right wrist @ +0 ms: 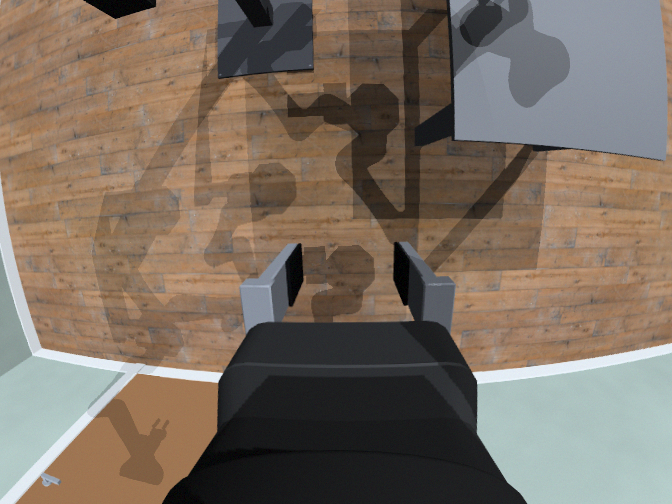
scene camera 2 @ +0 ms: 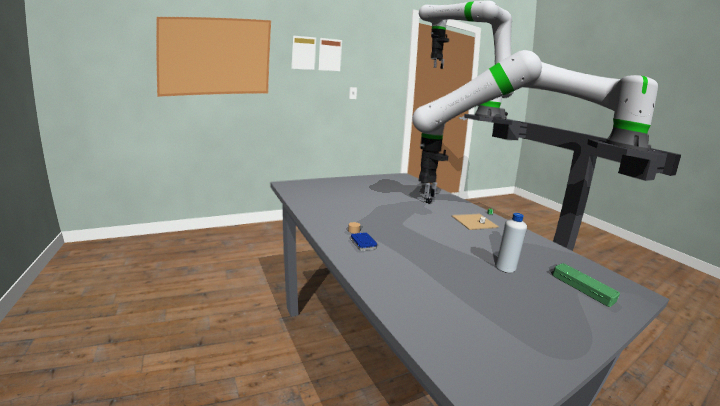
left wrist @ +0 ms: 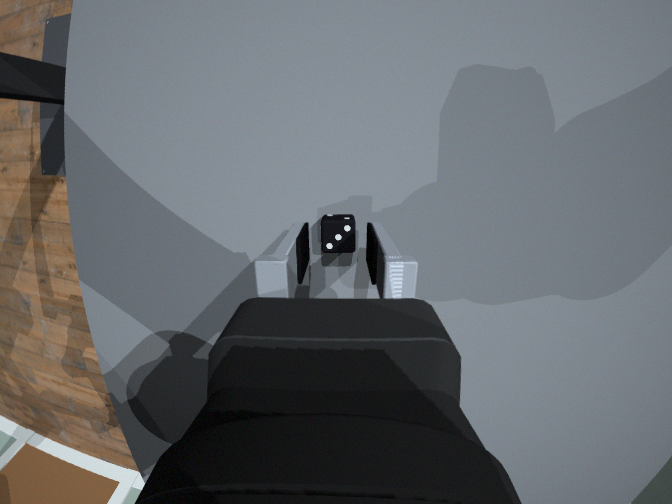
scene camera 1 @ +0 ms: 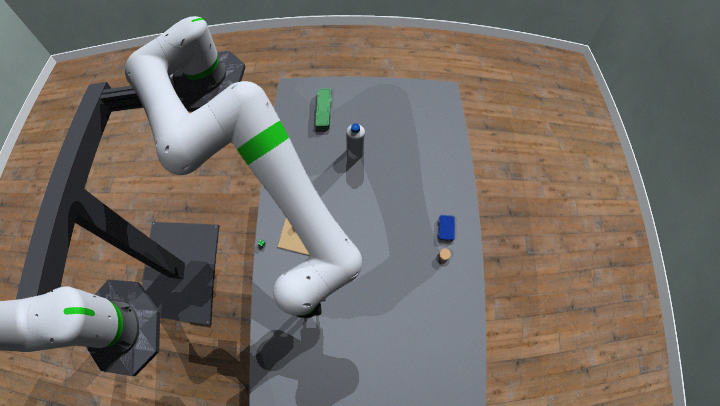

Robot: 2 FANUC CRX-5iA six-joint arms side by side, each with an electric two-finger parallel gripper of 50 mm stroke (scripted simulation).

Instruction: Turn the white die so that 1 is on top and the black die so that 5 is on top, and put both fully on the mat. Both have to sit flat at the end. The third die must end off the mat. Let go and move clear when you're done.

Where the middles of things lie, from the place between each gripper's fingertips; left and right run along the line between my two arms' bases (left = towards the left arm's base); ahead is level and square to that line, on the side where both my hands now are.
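My left hand is 50 mm short of the white bottle [scene camera 2: 514, 232], 590 mm to the right of it and 40 mm below it. There's a green box [scene camera 2: 606, 295] as well, and that's 120 mm behind my left hand, 770 mm to the left of it and 30 mm below it. Going by their middles, the white bottle is the nearest to my left hand of the things named here.
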